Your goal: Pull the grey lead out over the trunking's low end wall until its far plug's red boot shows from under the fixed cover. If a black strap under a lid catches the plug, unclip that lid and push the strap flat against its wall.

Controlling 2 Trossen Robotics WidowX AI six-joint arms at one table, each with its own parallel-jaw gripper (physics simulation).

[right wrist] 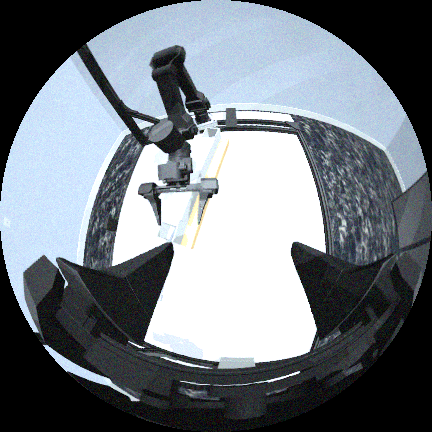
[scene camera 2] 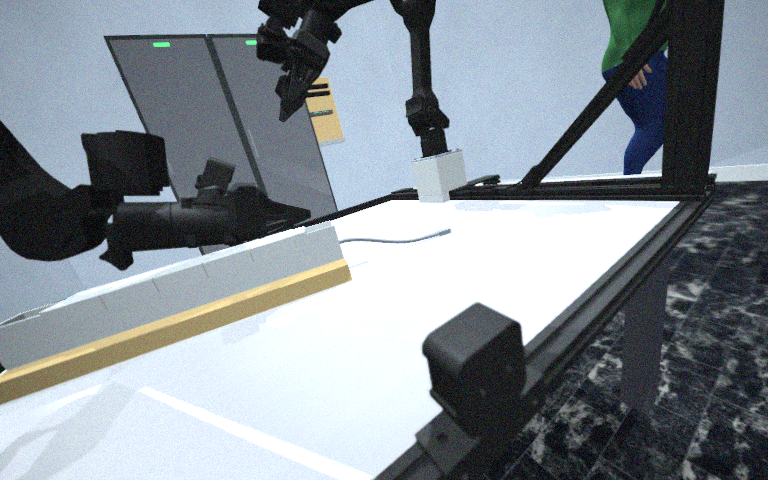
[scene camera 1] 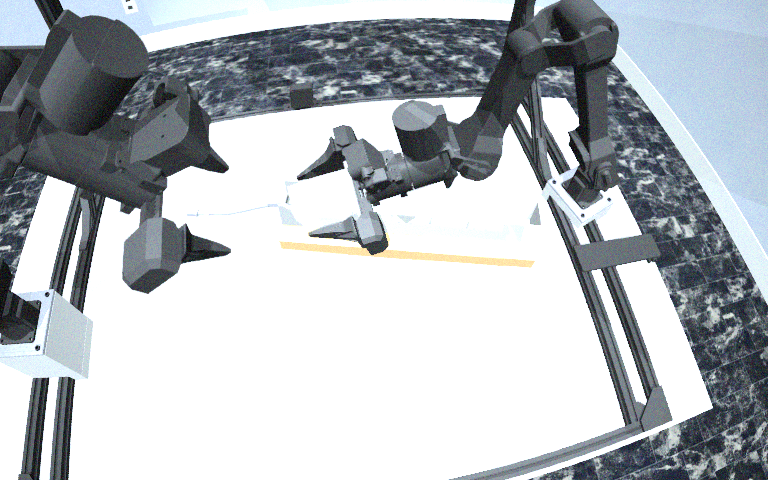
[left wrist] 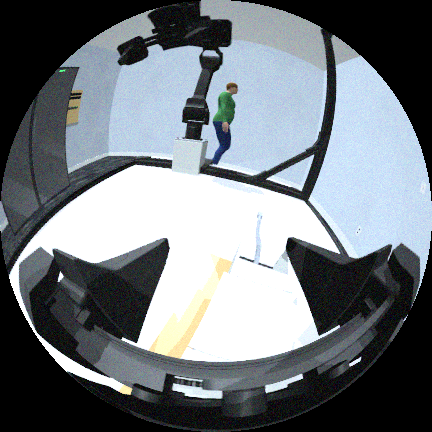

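Seen in the pictures: left gripper, between the fingertips: (right wrist: 178, 225) (scene camera 2: 301, 219) (scene camera 1: 302, 206) (left wrist: 229, 244); right gripper, between the fingertips: (right wrist: 234, 248) (scene camera 2: 285, 111) (scene camera 1: 227, 209) (left wrist: 147, 50); left arm's base, origin of its link: (right wrist: 202, 119) (scene camera 1: 582, 191); right arm's base, origin of its link: (scene camera 2: 436, 155) (scene camera 1: 21, 322) (left wrist: 192, 138).
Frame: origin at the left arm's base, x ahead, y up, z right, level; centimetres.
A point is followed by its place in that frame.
Observation:
The white trunking (scene camera 1: 481, 236) @[x 23.0, y -0.7, z 1.6 cm] (scene camera 2: 294, 254) @[x 40.8, y 1.0, z 19.3 cm] has several lids, marked by seams, and a yellow strip (scene camera 1: 447, 260) @[x 28.8, y -3.6, z 1.8 cm] (scene camera 2: 198, 322) @[x 28.6, y -2.6, z 14.9 cm] (right wrist: 225, 152) @[x 22.6, y -3.0, z -2.6 cm] along its side. The grey lead (scene camera 1: 240, 212) @[x 54.3, y -2.3, z 24.7 cm] (scene camera 2: 385, 241) @[x 53.3, y -2.0, z 24.8 cm] (left wrist: 258, 237) @[x 51.9, y -0.9, z 23.6 cm] runs out of the end at picture left in scene camera 1 and lies on the table, its near plug (scene camera 1: 195, 213) @[x 61.8, y -3.4, z 29.6 cm] (scene camera 2: 445, 231) @[x 61.9, y -3.6, z 30.8 cm] (left wrist: 259, 216) @[x 60.8, y -3.4, z 29.4 cm] at the free end. My left gripper (scene camera 1: 304, 206) @[x 45.8, y 4.6, z 15.7 cm] (left wrist: 229, 244) @[x 45.8, y 4.6, z 15.7 cm] (right wrist: 178, 225) @[x 45.8, y 4.6, z 15.7 cm] is open above that end part of the trunking, empty. My right gripper (scene camera 1: 228, 209) @[x 56.3, y 23.0, z 5.4 cm] (right wrist: 234, 248) @[x 56.3, y 23.0, z 5.4 cm] is open and empty, high above the lead. No red boot or black strap can be made out.
White arm base blocks (scene camera 1: 67, 333) @[x 87.7, y 2.8, z 14.0 cm] (scene camera 2: 438, 175) @[x 86.1, y 3.1, z 18.5 cm] stand near the table's sides, beside dark frame rails (scene camera 1: 600, 339) @[x 14.4, y -3.6, z -22.7 cm]. A black camera box (scene camera 2: 475, 362) @[x 32.5, y 0.7, z 47.2 cm] sits on the rail in scene camera 2. A person in green (left wrist: 226, 107) stands beyond the table.

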